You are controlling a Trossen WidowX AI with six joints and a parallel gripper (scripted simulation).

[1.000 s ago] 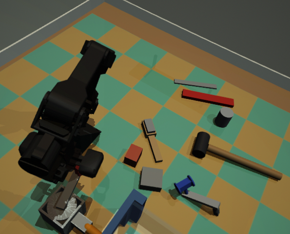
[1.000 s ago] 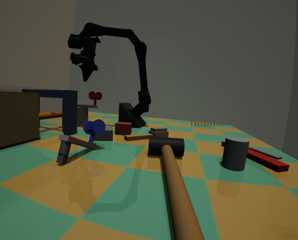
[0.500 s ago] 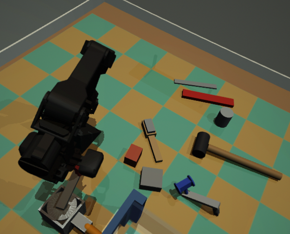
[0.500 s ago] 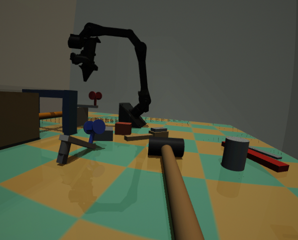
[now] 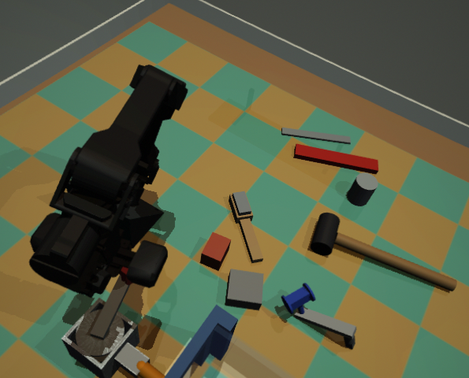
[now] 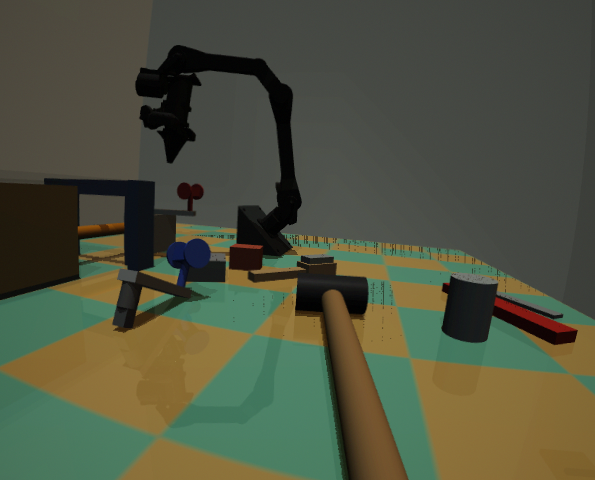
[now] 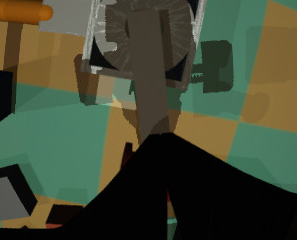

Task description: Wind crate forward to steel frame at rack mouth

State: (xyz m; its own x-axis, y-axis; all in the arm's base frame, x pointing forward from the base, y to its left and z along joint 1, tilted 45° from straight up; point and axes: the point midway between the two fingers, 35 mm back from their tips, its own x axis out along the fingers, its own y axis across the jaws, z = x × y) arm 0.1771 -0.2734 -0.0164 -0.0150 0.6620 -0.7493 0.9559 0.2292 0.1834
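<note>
My gripper tip is 2 cm past the red cylindrical grip, 5 cm to the right of it and 8 cm above it. Round my gripper tip: grey block 17 cm ahead, 21 cm to the left, 20 cm below; red-knobbed winch handle 1 cm behind, 2 cm to the left, 11 cm below; boxy winch 5 cm to the right, 18 cm below.
</note>
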